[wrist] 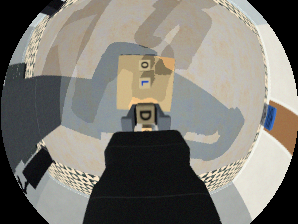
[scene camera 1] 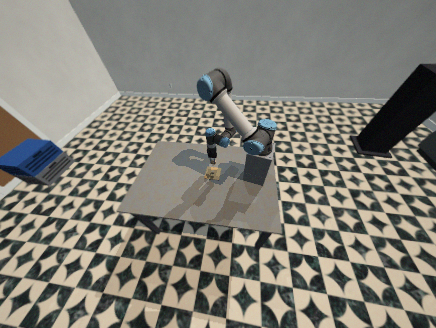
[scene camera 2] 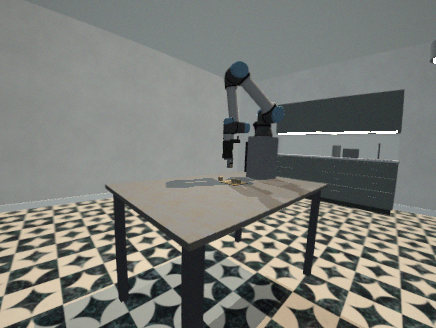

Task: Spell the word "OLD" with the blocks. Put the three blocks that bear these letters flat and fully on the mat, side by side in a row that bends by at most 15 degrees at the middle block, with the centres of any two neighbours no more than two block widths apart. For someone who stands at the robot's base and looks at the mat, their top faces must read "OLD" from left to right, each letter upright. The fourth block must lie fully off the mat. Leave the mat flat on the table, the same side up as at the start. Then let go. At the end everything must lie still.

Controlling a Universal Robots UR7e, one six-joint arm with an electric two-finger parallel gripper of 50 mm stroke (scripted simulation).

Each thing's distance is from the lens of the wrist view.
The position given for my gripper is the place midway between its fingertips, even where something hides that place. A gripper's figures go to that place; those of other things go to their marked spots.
my gripper (wrist: 145, 110): 16 cm
tan mat (wrist: 162, 68): 26 cm
